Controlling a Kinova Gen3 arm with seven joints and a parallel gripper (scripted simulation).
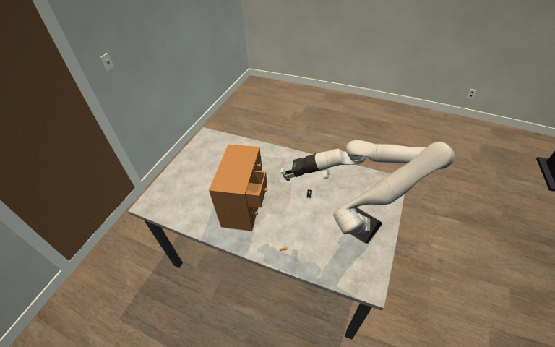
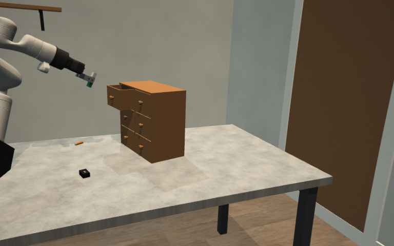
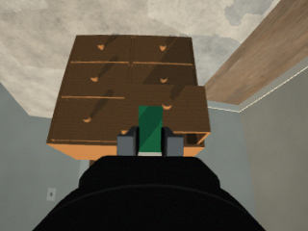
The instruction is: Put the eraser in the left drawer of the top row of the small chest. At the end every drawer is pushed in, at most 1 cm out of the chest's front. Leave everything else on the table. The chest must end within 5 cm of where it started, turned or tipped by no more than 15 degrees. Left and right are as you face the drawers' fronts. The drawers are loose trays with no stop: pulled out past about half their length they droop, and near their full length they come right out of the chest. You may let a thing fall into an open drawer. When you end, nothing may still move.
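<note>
Right now my hand is 10 mm short of the eraser. The rest, counted from my hand: orange stick 350 mm below, 190 mm to the left, 30 mm behind; then black block 340 mm below, 180 mm to the right, 70 mm behind.
</note>
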